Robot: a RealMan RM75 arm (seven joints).
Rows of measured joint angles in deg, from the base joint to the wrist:
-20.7 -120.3 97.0 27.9 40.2 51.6 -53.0
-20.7 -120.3 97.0 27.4 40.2 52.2 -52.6
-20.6 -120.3 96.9 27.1 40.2 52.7 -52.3
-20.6 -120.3 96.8 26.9 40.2 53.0 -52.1
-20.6 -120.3 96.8 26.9 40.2 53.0 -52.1
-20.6 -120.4 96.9 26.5 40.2 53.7 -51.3
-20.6 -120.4 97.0 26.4 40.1 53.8 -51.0
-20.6 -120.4 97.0 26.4 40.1 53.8 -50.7
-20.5 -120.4 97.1 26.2 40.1 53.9 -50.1
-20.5 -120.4 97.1 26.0 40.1 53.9 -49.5
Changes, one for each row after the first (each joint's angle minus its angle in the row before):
0.0 0.0 0.0 -0.5 0.0 0.6 0.4
0.1 0.0 -0.1 -0.3 0.0 0.5 0.3
0.0 0.0 -0.1 -0.2 0.0 0.3 0.2
0.0 0.0 0.0 0.0 0.0 0.0 0.0
0.0 -0.1 0.1 -0.4 0.0 0.7 0.8
0.0 0.0 0.1 -0.1 -0.1 0.1 0.3
0.0 0.0 0.0 0.0 0.0 0.0 0.3
0.1 0.0 0.1 -0.2 0.0 0.1 0.6
0.0 0.0 0.0 -0.2 0.0 0.0 0.6

